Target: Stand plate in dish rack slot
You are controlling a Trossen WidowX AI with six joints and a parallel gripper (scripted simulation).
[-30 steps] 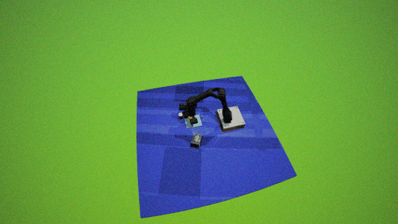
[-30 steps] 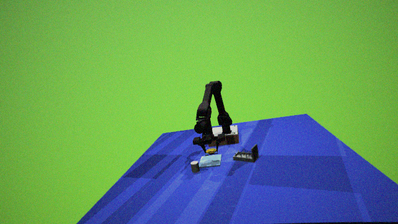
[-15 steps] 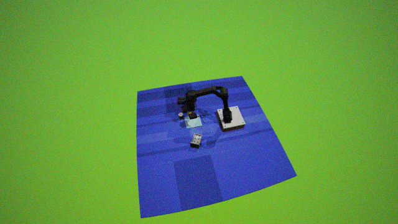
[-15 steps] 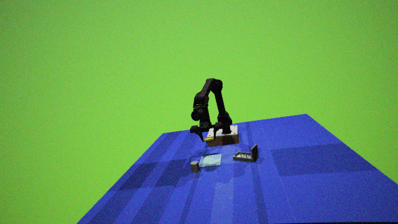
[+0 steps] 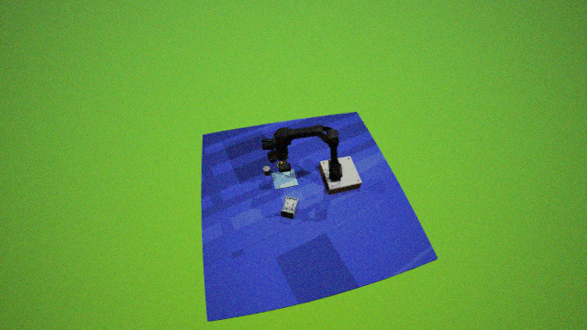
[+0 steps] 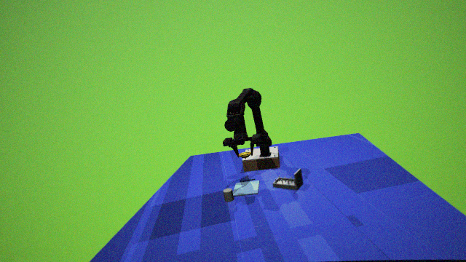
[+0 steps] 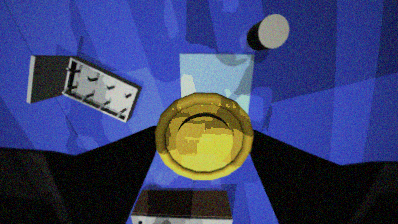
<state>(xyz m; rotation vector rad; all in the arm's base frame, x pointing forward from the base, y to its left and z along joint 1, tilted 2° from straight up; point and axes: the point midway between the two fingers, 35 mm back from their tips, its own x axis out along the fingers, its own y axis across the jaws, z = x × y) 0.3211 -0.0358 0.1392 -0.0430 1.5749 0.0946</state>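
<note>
Right now my gripper tip is 20 mm past the grey dish rack, 180 mm to the right of it and 150 mm above it. Round my gripper tip: yellow plate 10 mm above.
</note>
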